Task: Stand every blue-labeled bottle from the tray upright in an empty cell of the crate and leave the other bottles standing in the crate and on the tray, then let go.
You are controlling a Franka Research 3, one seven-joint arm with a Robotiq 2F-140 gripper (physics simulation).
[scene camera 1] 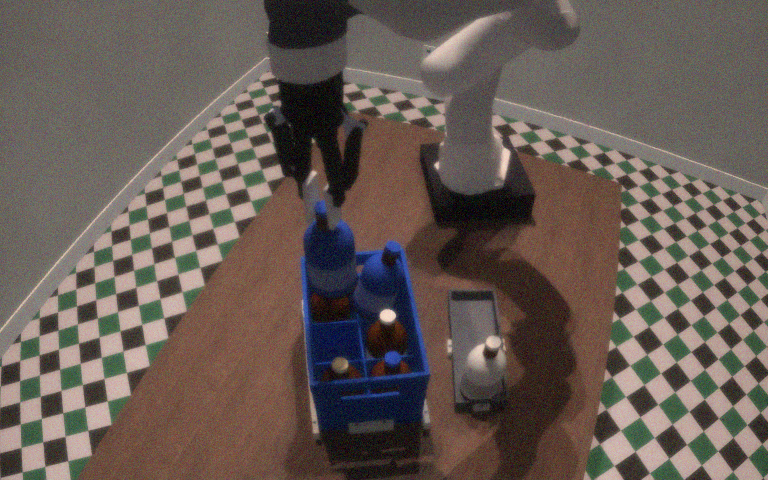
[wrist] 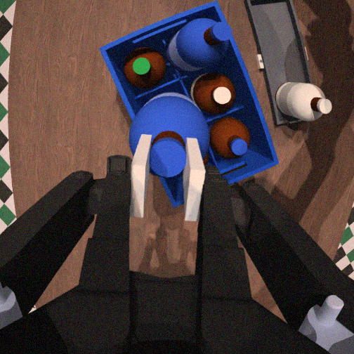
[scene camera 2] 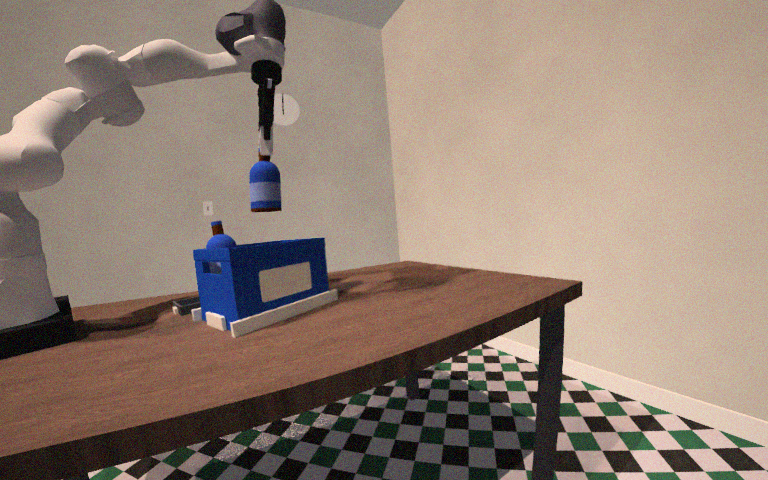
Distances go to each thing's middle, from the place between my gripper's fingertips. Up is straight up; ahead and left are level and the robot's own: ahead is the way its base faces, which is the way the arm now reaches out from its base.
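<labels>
From my hand, the green-capped bottle point(scene camera 1: 322, 310) is 300 mm below it, 70 mm behind it and 50 mm to the right of it. Then there's the white-capped bottle point(scene camera 1: 385, 335), and that's 300 mm below my hand, 70 mm to the left of it and 50 mm behind it. I can see the blue-capped bottle point(scene camera 1: 392, 365) as well, 300 mm below my hand, 20 mm ahead of it and 120 mm to the left of it. And the cream-capped bottle point(scene camera 1: 340, 370)? It's 300 mm below my hand, 60 mm to the left of it and 70 mm ahead of it.
</labels>
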